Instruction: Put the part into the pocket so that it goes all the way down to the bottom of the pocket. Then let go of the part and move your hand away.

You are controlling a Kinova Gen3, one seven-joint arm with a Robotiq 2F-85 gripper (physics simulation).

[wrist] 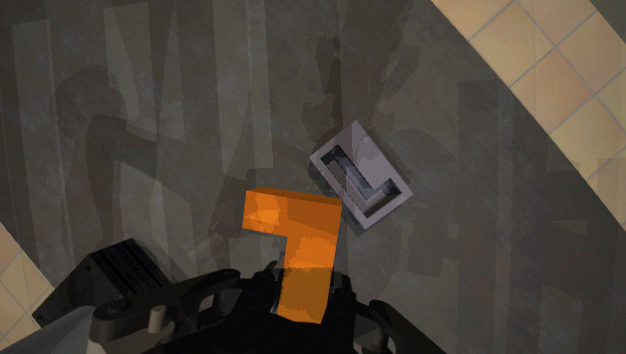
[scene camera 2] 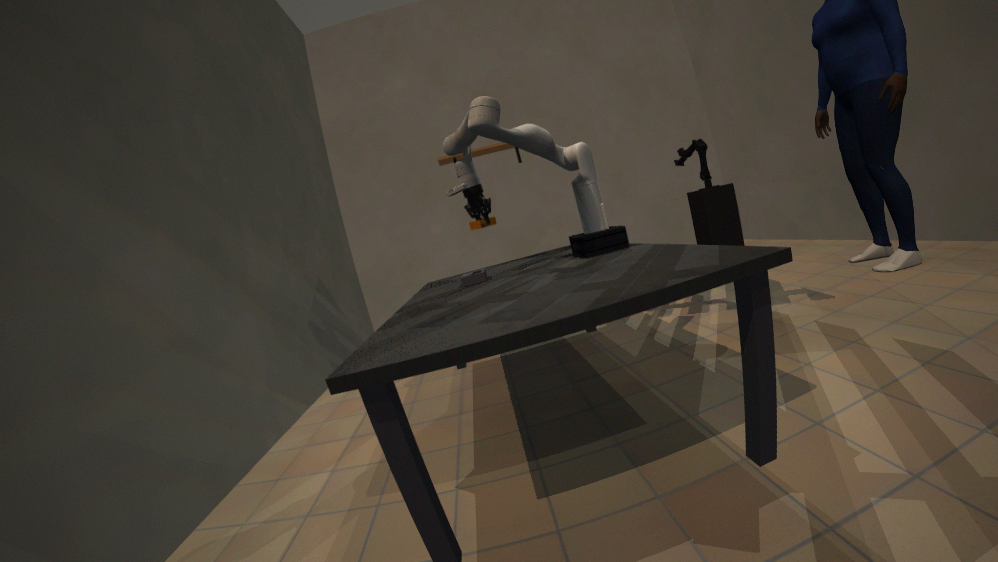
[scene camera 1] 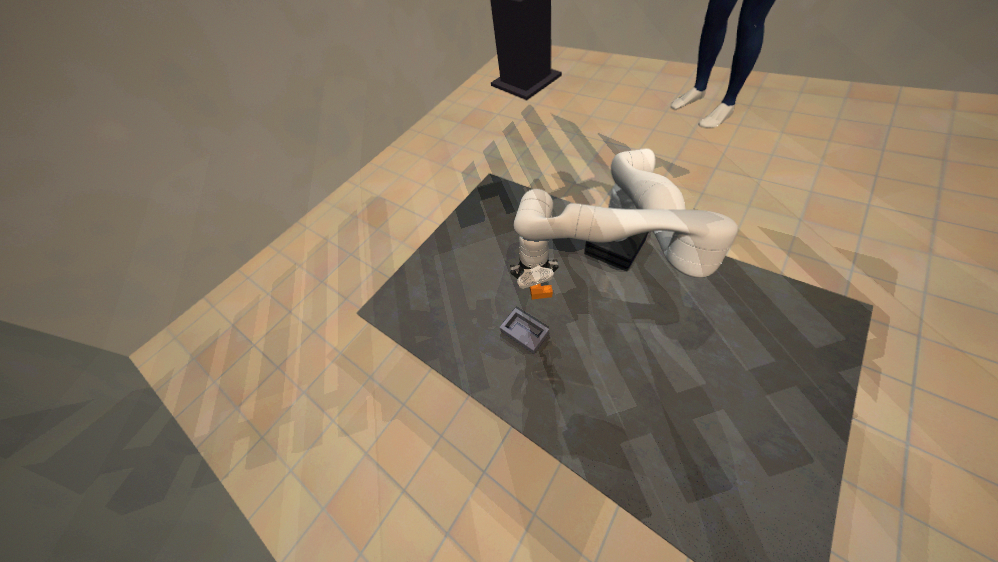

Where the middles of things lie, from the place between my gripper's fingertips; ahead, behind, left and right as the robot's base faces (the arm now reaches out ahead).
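The grey pocket block [scene camera 1: 521, 328] sits 9 cm ahead of my hand, 2 cm to the left of it and 18 cm below it. Then there is the orange L-shaped part [wrist: 311, 222], which is 1 cm above my hand and 2 cm to the left of it. Going by their middles, the orange L-shaped part is the nearest to my hand of the things named here.
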